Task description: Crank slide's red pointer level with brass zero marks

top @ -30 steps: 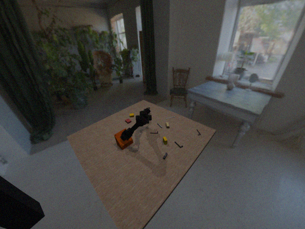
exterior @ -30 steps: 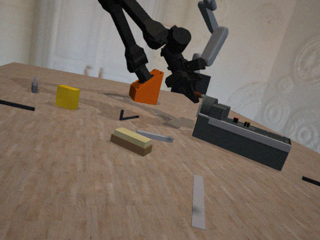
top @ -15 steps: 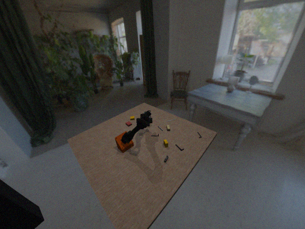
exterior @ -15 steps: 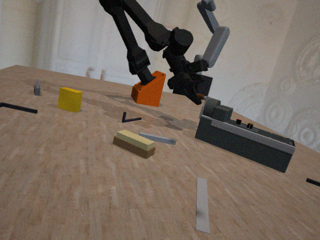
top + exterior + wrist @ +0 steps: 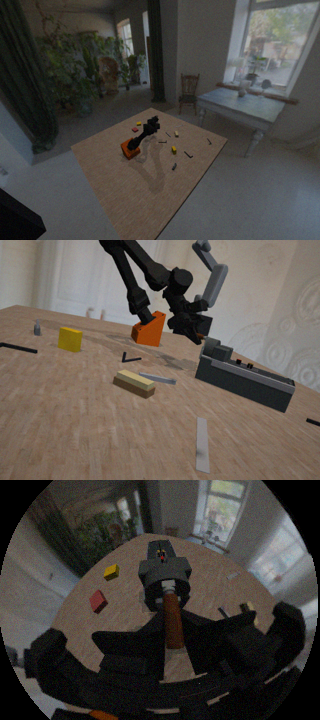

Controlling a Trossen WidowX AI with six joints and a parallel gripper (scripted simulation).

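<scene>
Now: gripper tip 20 mm below the brown crank handle, 10 mm to the left of it and 10 mm past it. Round my gripper tip: red pointer 110 mm ahead, 70 mm to the left, 10 mm below; then red block 240 mm to the left, 80 mm below, 70 mm behind; then grey bar 170 mm to the right, 90 mm below, 80 mm ahead.
</scene>
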